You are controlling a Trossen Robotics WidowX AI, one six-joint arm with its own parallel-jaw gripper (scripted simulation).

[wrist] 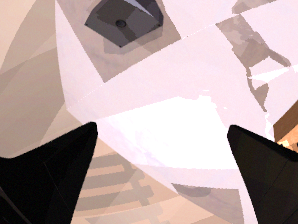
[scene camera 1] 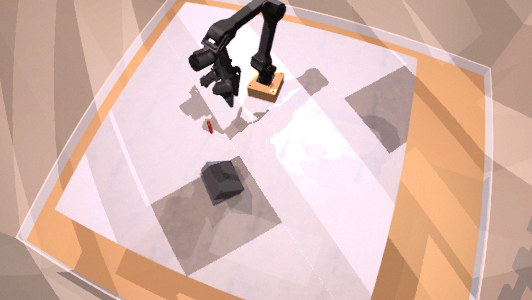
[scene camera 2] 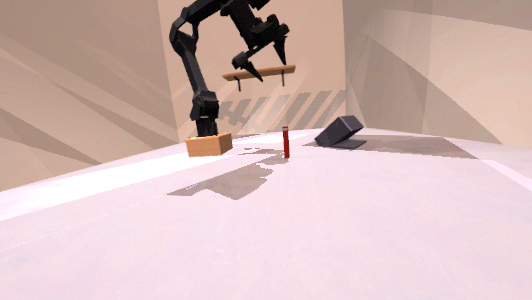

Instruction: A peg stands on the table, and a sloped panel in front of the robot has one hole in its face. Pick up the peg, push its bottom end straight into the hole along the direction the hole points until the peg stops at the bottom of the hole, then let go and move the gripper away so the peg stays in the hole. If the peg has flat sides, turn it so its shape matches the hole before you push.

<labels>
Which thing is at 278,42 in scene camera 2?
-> My gripper.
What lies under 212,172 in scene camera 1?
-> A sloped panel.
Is my gripper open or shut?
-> Open.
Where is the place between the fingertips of my gripper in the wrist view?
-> At 166,130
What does my gripper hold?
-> Nothing.
</labels>
